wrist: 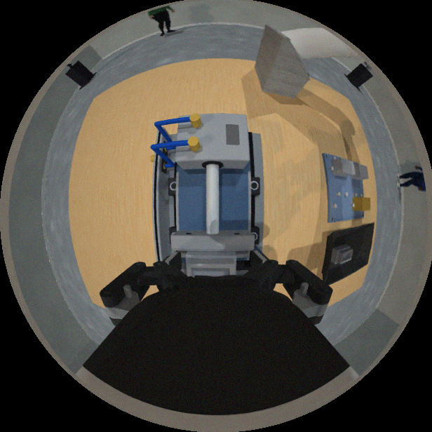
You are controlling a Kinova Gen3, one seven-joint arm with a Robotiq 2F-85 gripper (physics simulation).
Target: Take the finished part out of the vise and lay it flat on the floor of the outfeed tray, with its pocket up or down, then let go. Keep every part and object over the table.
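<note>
The finished part [211, 257] is a light grey block with a rectangular pocket facing the camera. It sits at the near end of the vise [212, 242], beside the wide grey jaw; its near edge is partly hidden by the gripper body. My gripper [215, 259] is open and empty, with one finger on the left and one on the right of the part, and a gap shows on both sides. Whether the fingertips are level with the part is hard to tell. The black outfeed tray [361, 241] is at the right, with a small grey pocketed part [342, 254] lying in it.
A blue board [337, 207] with pins, a grey block [349, 168] and a yellow block [361, 203] lies beyond the tray. Blue handles [172, 145] with yellow ends stick out at the vise's far left. A grey slanted block [281, 65] stands at the back right.
</note>
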